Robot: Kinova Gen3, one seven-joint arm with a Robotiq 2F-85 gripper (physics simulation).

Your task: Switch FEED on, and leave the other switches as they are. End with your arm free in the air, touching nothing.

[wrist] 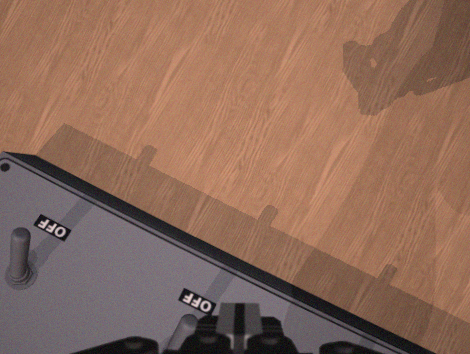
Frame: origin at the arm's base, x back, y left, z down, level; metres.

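Seen in the pictures: gripper, fingertip midpoint: (239, 329).
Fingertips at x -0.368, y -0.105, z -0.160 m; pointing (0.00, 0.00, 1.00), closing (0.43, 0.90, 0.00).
Observation:
A point is followed by its place in that frame.
The FEED switch (182, 330) @(x -0.418, y -0.119, z -0.043 m) is a grey toggle lever at the bottom of the wrist view, just left of the gripper. Its tip points up toward its OFF label (197, 301) @(x -0.413, y -0.118, z 0.010 m); its base and name plate do not show. My gripper (239, 329) @(x -0.368, y -0.105, z -0.160 m) is shut and empty, at the bottom centre, right of that lever's tip and close to the OFF label. Whether it touches the lever cannot be told. Another toggle, the VENT switch (20, 254) @(x -0.425, y -0.234, z -0.037 m), stands at the left, with its tip toward its own OFF label (52, 227) @(x -0.413, y -0.237, z 0.010 m).
The grey switch panel (125, 280) @(x -0.421, y -0.171, z 0.005 m) fills the lower left, with a dark edge running diagonally down to the right. Beyond it lies the wooden table top (225, 100) @(x -0.263, y -0.172, z 0.087 m), with the shadows of the panel, its levers and the arm on it.

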